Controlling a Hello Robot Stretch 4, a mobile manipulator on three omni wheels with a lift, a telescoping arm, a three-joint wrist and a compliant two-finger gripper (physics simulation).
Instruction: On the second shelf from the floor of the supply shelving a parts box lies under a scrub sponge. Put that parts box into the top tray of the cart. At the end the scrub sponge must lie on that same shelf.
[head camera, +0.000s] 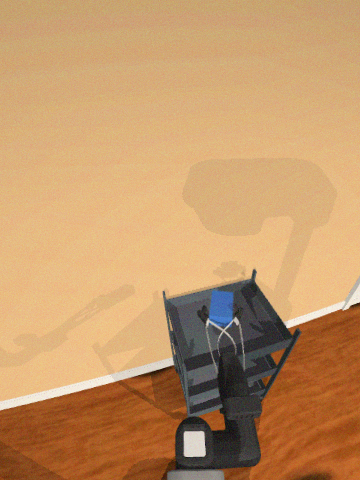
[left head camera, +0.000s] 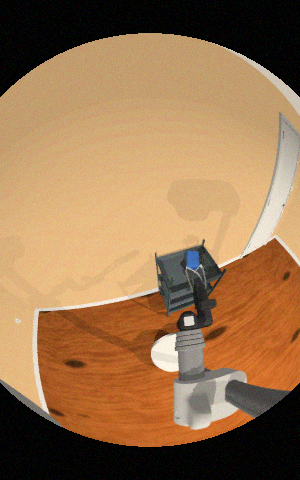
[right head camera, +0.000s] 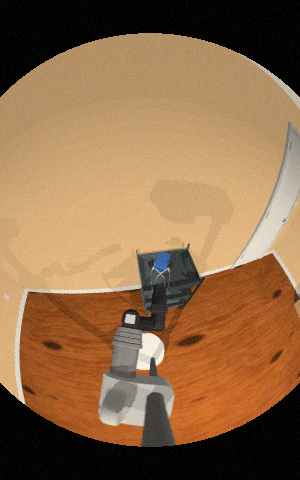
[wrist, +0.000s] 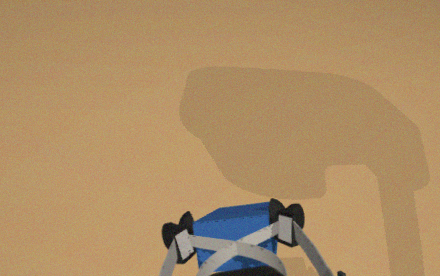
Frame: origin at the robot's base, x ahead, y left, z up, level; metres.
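Seen in the pictures: gripper, fingertip midpoint: (head camera: 219, 305) (left head camera: 191, 258) (right head camera: 160, 259) (wrist: 232, 220); robot's base at its link origin: (left head camera: 171, 351) (right head camera: 143, 349).
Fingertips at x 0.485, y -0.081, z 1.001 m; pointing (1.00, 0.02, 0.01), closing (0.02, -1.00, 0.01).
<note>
Offsets run from my fingertips to a thing's top centre. "spot": to the spot under its first point.
The blue parts box {dx +0.000, dy -0.007, dz +0.012 m} (head camera: 221, 306) (left head camera: 192, 259) (right head camera: 162, 261) (wrist: 235, 229) is between the fingertips of my gripper (head camera: 220, 314) (wrist: 232, 220), which is shut on it. In the head camera view the box and fingers show over the top tray of the dark grey cart {spot: dx +0.008, dy +0.079, dz -0.366 m} (head camera: 192, 362) (left head camera: 174, 288) (right head camera: 145, 288); how high they are above the tray floor I cannot tell. The top tray is a rimmed tray with corner posts, and its floor shows around the box. The supply shelving and the scrub sponge do not show in these views.
The cart stands close to a tan wall (head camera: 100, 175) with a white baseboard (head camera: 75, 389). Lower shelves of the cart show under my wrist. A white door {spot: dx +0.711, dy -1.344, dz +0.001 m} (left head camera: 272, 200) (right head camera: 272, 210) stands to the right. A white round object (left head camera: 166, 353) (right head camera: 152, 351) is on the wooden floor beside my arm.
</note>
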